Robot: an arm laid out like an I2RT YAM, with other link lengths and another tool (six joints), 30 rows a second.
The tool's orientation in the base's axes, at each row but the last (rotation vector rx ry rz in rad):
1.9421, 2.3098, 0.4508
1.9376, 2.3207, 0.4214
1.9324, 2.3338, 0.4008
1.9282, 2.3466, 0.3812
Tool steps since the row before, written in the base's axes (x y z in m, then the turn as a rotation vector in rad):
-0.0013, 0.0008, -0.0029, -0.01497, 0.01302, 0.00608
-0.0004, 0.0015, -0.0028, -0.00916, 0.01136, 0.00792
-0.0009, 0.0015, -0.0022, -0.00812, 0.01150, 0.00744
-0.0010, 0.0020, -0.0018, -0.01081, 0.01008, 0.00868
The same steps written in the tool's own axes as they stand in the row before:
0.0007, -0.0019, 0.0026, 0.01622, -0.01057, -0.00746
0.0012, -0.0009, 0.0028, 0.01369, -0.00481, -0.00807
0.0014, -0.0012, 0.0021, 0.01357, -0.00392, -0.00735
0.0020, -0.0010, 0.0018, 0.01285, -0.00644, -0.00933

